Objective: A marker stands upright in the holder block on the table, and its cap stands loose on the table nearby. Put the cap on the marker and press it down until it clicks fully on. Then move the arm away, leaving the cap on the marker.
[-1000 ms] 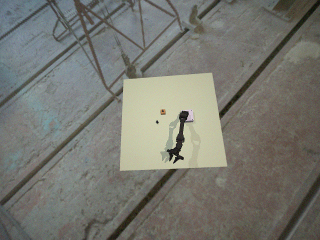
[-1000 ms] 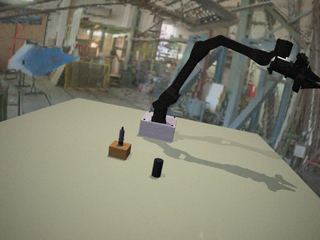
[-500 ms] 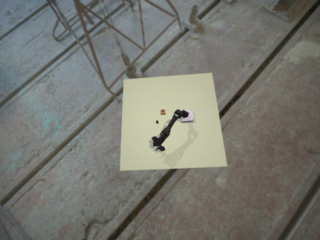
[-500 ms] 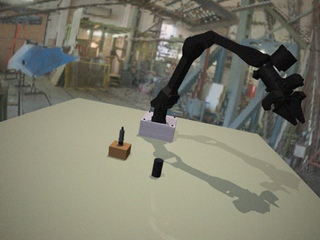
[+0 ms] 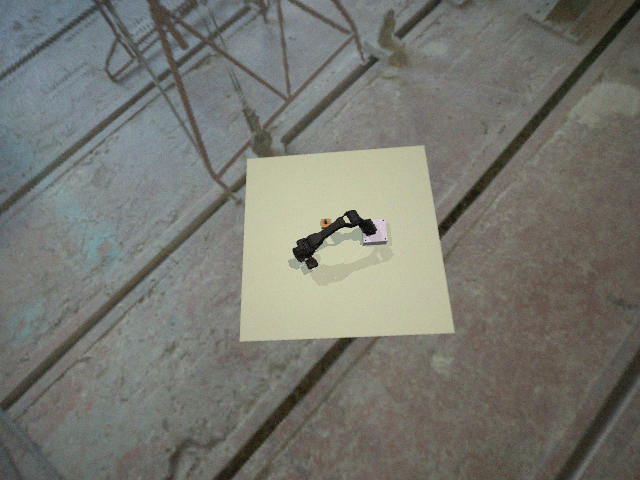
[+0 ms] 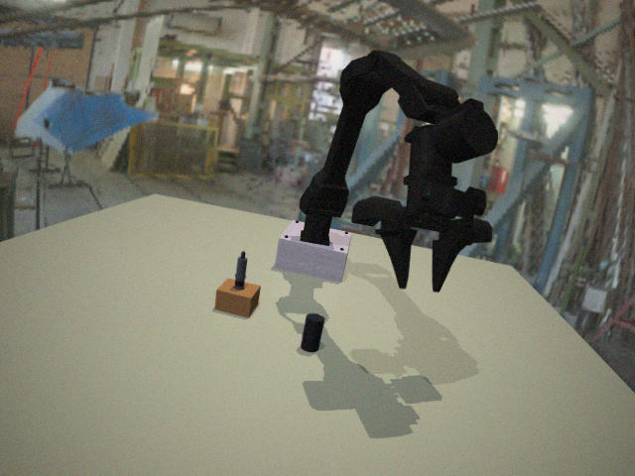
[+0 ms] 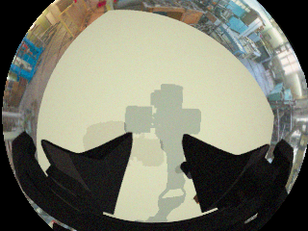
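Now: the black cap 70 mm behind my gripper tip, 120 mm to the right of it and 120 mm below it. From my gripper tip the other things lie so: orange holder block (180 mm behind, 240 mm to the right, 120 mm below).
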